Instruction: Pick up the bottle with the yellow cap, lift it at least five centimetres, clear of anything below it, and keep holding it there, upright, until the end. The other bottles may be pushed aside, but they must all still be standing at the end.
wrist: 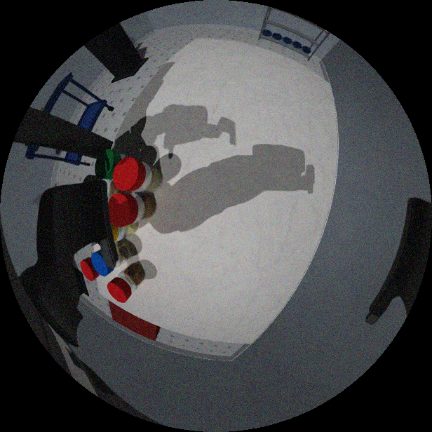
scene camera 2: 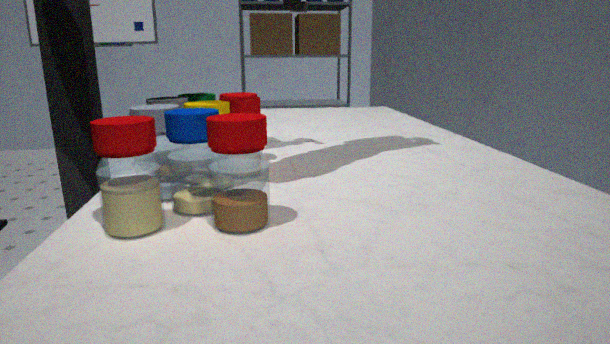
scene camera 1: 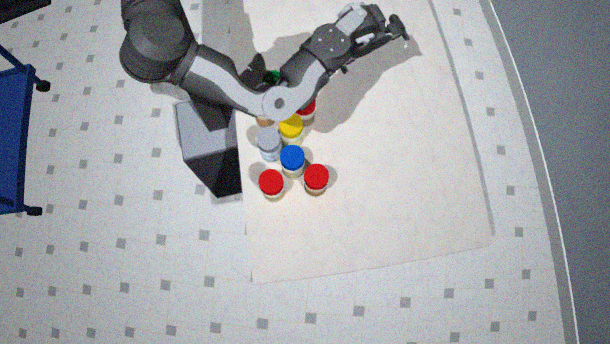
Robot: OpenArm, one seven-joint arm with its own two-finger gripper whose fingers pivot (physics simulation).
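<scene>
The bottle with the yellow cap (scene camera 1: 291, 125) (scene camera 2: 207, 106) (wrist: 115, 233) stands upright in the cluster, partly hidden in scene camera 2 and mostly hidden behind a finger in the wrist view. A blue-capped bottle (scene camera 1: 292, 157) (scene camera 2: 191, 125) (wrist: 101, 264) stands in front of it, a grey-capped one (scene camera 1: 269, 138) at its left, and a red-capped one (scene camera 1: 306, 111) behind right. My gripper (scene camera 1: 377, 51) (wrist: 227, 253) is open and empty, fingers wide apart, above the table, up and right of the cluster in scene camera 1.
Two red-capped bottles (scene camera 1: 271, 181) (scene camera 1: 316, 176) stand at the near end. A green-capped bottle (scene camera 1: 271, 76) (scene camera 2: 197, 96) (wrist: 106, 165) stands at the far end, partly under the arm. My elbow hangs over the far bottles. A grey block (scene camera 1: 207, 135) adjoins the table's left edge.
</scene>
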